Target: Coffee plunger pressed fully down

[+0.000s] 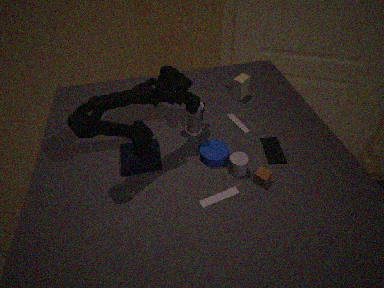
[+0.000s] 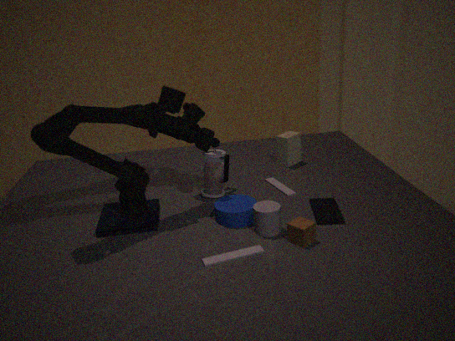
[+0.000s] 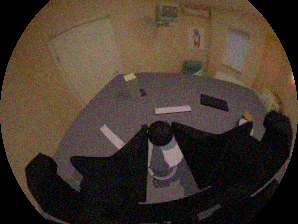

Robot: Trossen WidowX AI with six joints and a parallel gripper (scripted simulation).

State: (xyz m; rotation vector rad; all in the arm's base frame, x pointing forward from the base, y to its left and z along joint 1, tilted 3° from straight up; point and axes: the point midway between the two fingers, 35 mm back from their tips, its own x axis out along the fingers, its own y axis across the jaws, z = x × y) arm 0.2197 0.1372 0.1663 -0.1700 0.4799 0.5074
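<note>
Right now the coffee press is 90 mm below my gripper tip and 10 mm behind it. Round my gripper tip: grey cylinder: 260 mm to the right, 140 mm below, 130 mm ahead; then pale block: 250 mm ahead, 230 mm to the left, 120 mm below; then blue round box: 180 mm to the right, 150 mm below, 50 mm ahead.
</note>
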